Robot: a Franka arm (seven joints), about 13 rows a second.
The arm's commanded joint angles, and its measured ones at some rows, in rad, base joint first. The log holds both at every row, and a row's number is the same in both.
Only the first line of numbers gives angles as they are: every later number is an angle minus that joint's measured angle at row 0.
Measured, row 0: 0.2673, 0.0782, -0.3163, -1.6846, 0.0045, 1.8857, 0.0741
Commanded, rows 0 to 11: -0.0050, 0.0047, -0.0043, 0.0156, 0.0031, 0.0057, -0.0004; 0.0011, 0.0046, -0.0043, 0.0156, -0.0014, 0.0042, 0.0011; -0.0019, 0.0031, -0.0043, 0.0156, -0.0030, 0.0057, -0.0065; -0.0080, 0.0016, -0.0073, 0.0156, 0.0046, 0.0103, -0.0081; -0.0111, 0.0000, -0.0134, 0.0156, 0.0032, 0.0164, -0.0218; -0.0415, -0.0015, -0.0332, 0.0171, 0.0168, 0.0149, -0.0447; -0.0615, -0.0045, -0.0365, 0.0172, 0.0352, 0.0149, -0.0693; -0.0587, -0.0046, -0.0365, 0.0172, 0.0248, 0.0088, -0.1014; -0.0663, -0.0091, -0.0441, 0.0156, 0.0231, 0.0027, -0.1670; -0.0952, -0.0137, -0.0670, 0.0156, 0.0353, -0.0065, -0.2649; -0.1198, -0.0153, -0.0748, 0.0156, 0.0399, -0.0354, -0.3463; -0.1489, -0.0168, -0.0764, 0.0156, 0.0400, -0.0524, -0.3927
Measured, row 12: -0.0880, -0.0049, -0.0626, 0.0074, 0.0129, -0.0003, -0.2371
